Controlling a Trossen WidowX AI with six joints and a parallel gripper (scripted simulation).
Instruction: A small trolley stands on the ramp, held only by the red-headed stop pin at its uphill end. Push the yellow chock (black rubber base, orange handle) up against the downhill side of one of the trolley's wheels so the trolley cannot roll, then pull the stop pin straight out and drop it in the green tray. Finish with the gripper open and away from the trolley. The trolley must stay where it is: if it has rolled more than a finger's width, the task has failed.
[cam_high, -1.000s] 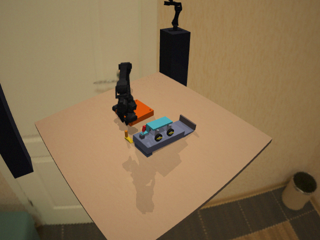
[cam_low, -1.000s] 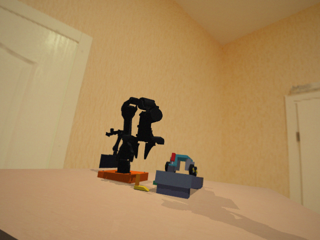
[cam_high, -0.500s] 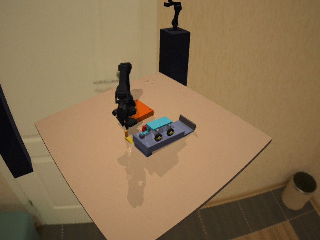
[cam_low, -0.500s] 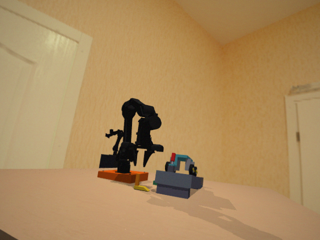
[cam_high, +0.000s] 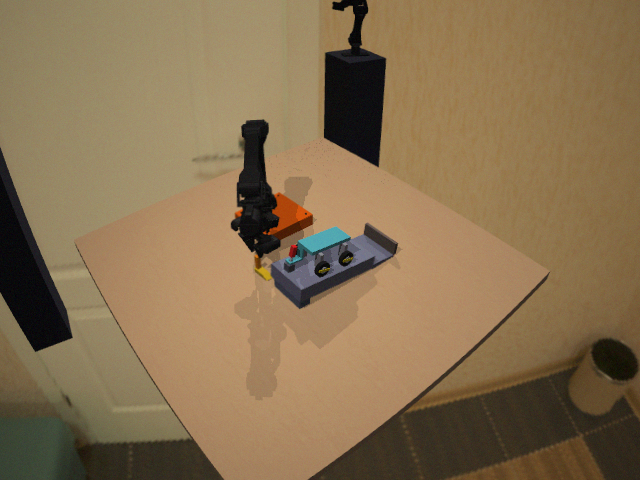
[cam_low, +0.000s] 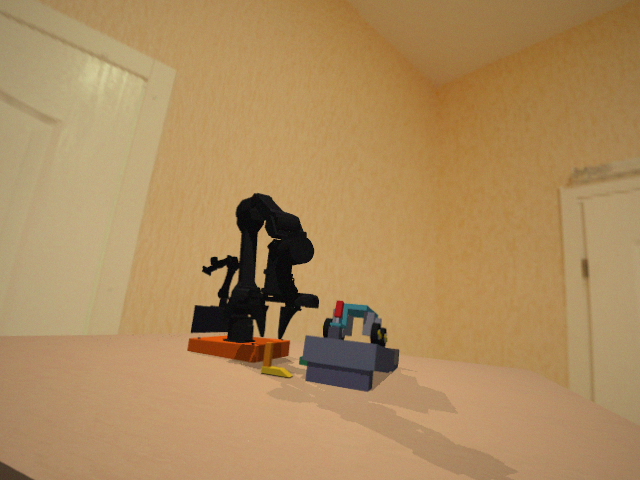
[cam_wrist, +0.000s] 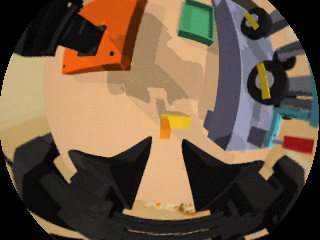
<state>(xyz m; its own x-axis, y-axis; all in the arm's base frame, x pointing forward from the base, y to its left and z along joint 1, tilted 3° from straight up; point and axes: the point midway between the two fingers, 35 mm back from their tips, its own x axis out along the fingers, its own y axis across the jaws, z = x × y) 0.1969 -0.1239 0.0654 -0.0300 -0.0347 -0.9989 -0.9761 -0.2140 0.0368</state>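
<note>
My gripper tip is now 2 cm short of the yellow chock, 1 cm to the right of it and 5 cm above it. Round my gripper tip: grey-blue ramp: 13 cm ahead, 17 cm to the left, 3 cm below; teal trolley: 13 cm ahead, 17 cm to the left, 4 cm above; red-headed stop pin: 13 cm ahead, 6 cm to the left, 6 cm above.
</note>
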